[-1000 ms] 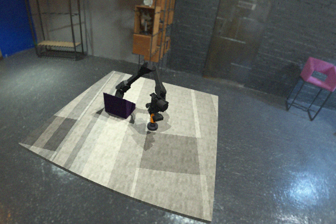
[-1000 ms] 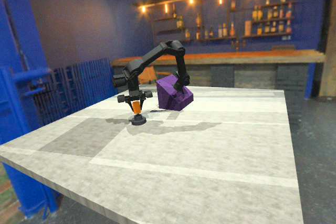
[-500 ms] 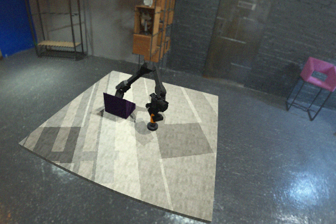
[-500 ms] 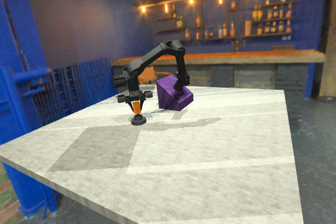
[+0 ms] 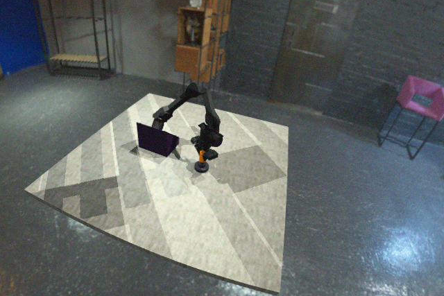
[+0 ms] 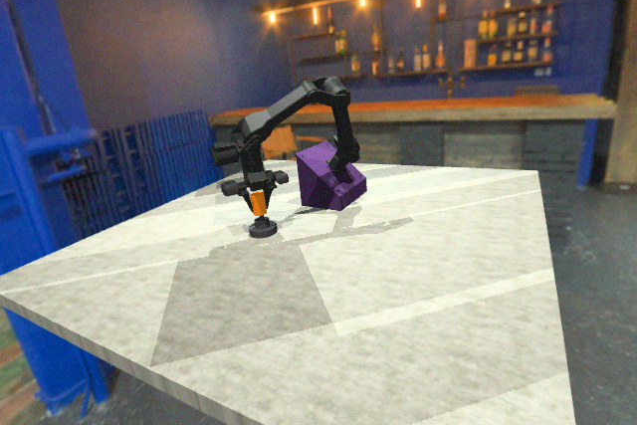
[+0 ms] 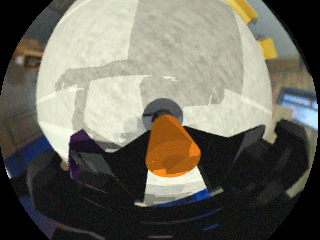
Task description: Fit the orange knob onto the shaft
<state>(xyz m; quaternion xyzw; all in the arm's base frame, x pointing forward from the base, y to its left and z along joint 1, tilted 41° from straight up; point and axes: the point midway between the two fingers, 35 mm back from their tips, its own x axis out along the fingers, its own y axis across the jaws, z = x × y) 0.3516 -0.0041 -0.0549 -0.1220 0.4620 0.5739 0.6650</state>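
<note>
The orange knob is 2 cm above my gripper tip. Also, from my gripper tip: pedestal (4 cm below).
</note>
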